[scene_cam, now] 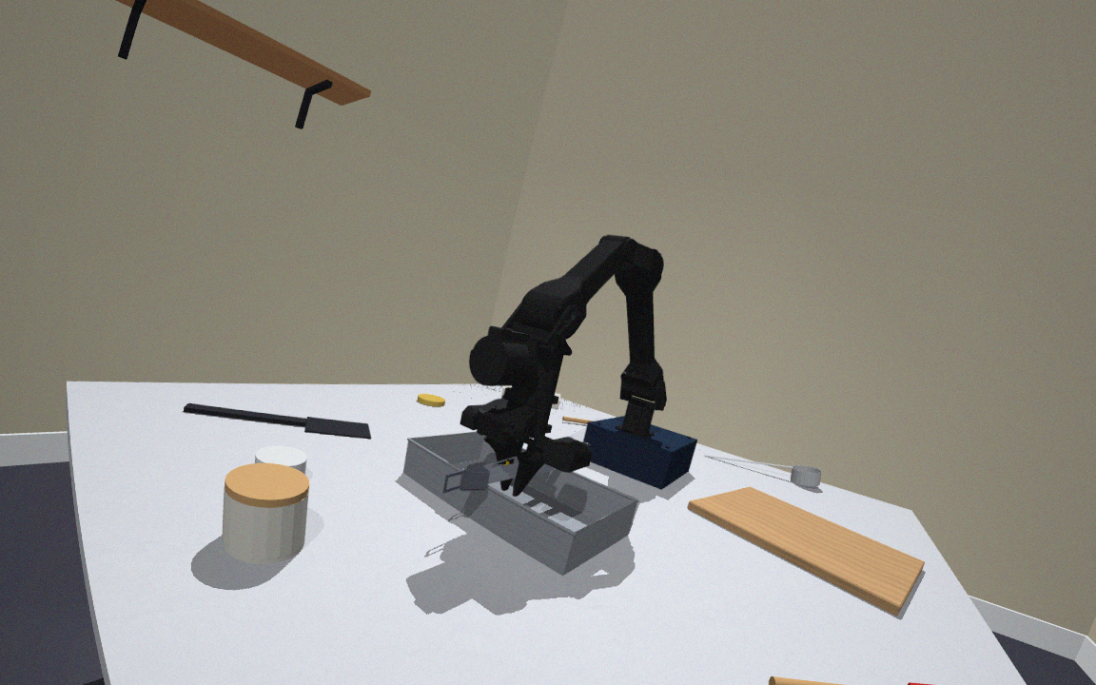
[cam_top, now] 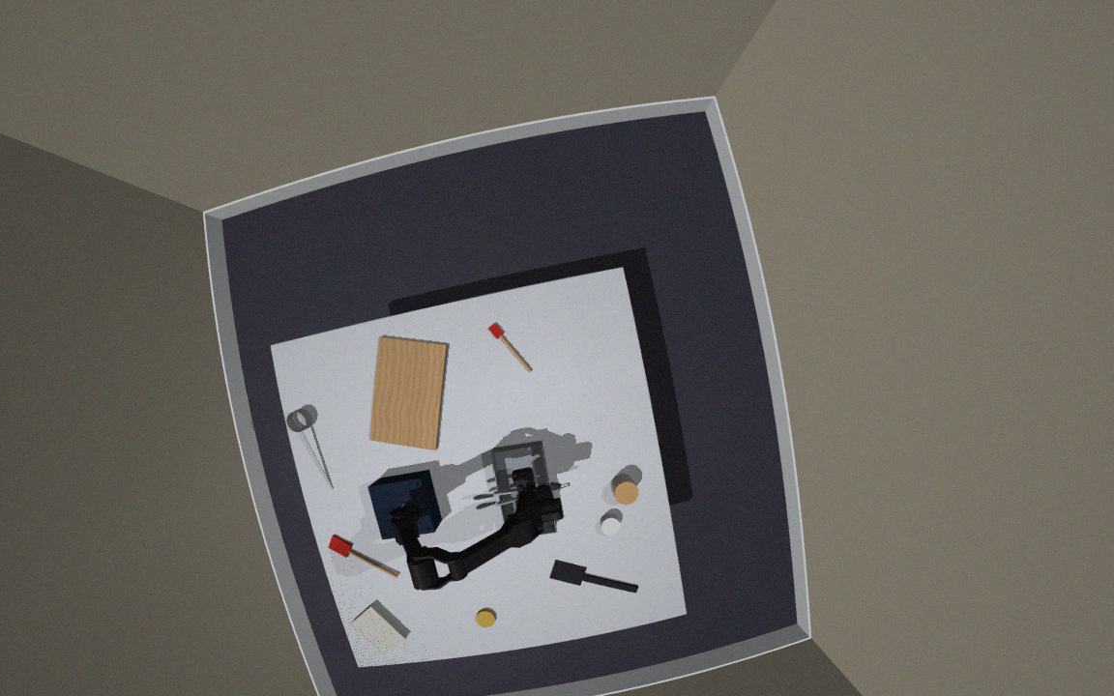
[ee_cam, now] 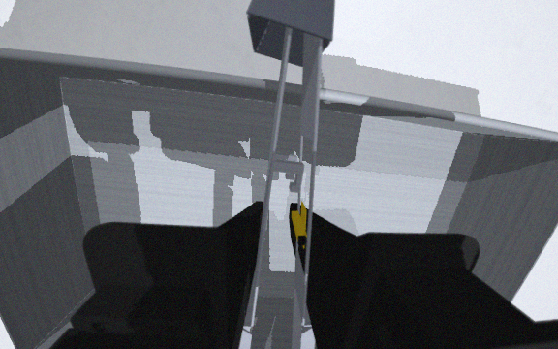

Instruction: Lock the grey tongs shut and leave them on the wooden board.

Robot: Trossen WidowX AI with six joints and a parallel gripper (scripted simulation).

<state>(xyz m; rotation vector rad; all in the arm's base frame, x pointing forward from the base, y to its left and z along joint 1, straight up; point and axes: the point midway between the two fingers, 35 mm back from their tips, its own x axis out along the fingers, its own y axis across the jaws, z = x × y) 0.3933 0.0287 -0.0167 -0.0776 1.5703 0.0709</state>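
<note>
Now: the roasting tin 2 cm behind my gripper tip and 1 cm to the right of it. Round my gripper tip: lidded canister: 31 cm ahead, 4 cm to the right, 1 cm above; red-tipped tool: 2 cm behind, 49 cm to the left, 2 cm below; black spatula: 16 cm ahead, 38 cm to the right, 3 cm below.
</note>
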